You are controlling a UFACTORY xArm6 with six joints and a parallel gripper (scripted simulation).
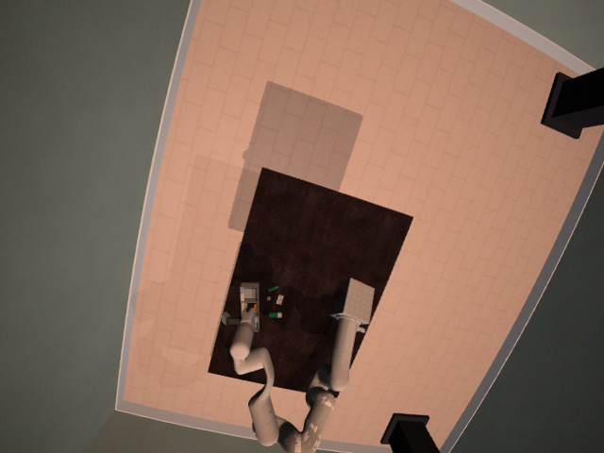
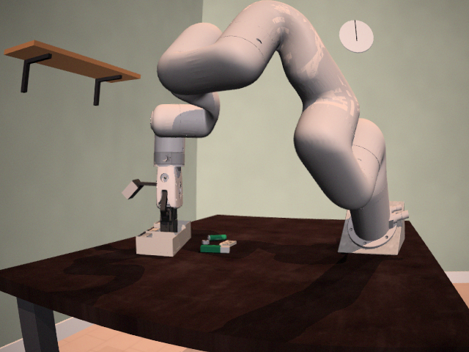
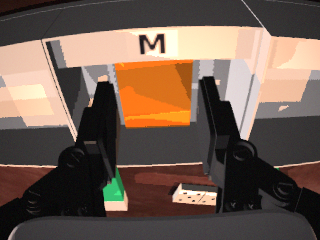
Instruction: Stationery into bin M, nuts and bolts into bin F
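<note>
The pale double bin lies 1 cm ahead of my hand and 2 cm below it. Also, from my hand: green block: 13 cm behind, 2 cm to the left, 3 cm below; then orange block: 3 cm below; then steel nut: 7 cm behind, 6 cm to the right, 4 cm below.
</note>
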